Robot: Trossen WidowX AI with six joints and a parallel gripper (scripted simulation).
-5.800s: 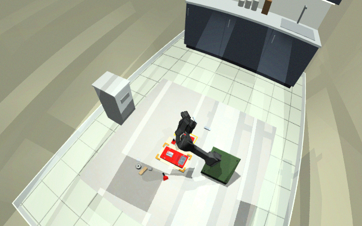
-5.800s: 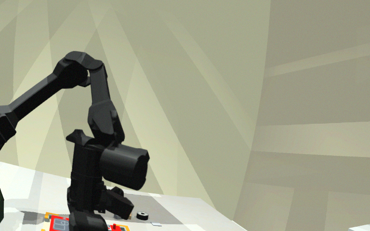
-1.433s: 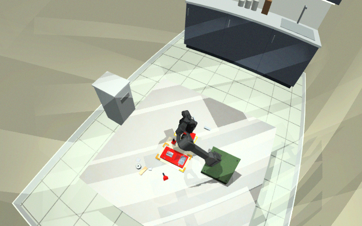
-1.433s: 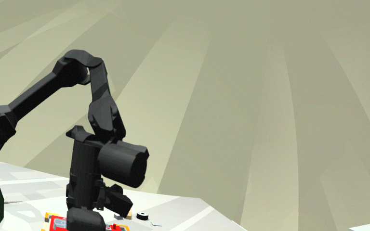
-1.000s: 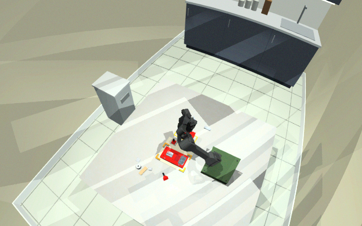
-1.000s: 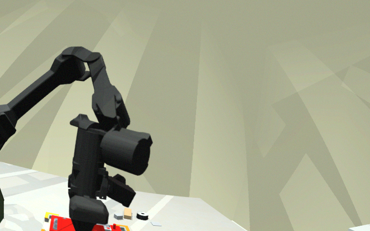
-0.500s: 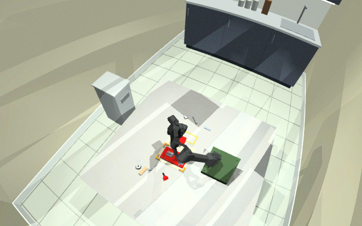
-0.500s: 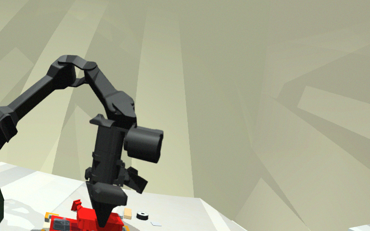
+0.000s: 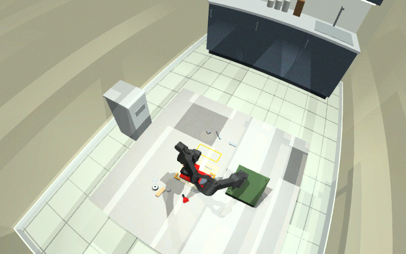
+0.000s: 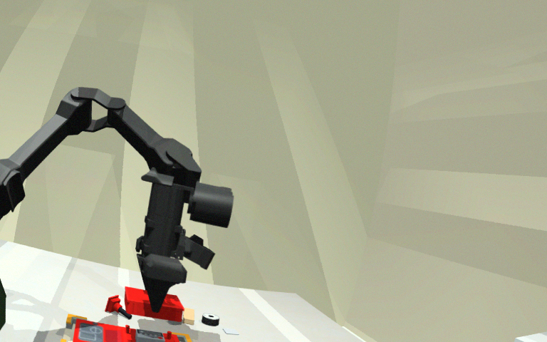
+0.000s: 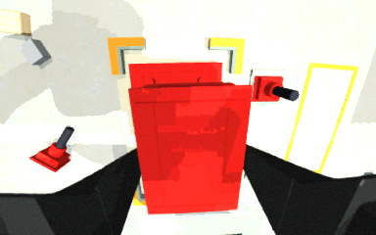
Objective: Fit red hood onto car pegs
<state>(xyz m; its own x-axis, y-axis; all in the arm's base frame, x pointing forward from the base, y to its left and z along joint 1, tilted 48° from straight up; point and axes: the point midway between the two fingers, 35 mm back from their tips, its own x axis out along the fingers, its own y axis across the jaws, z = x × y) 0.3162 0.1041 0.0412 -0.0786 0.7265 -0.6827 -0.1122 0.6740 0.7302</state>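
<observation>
Right now the grey engine block is 8 cm below my gripper tip and 2 cm to the left of it. From my gripper tip the other things lie so: tan block: 24 cm to the left, 10 cm below, 10 cm ahead; red hood: right at my gripper tip.
</observation>
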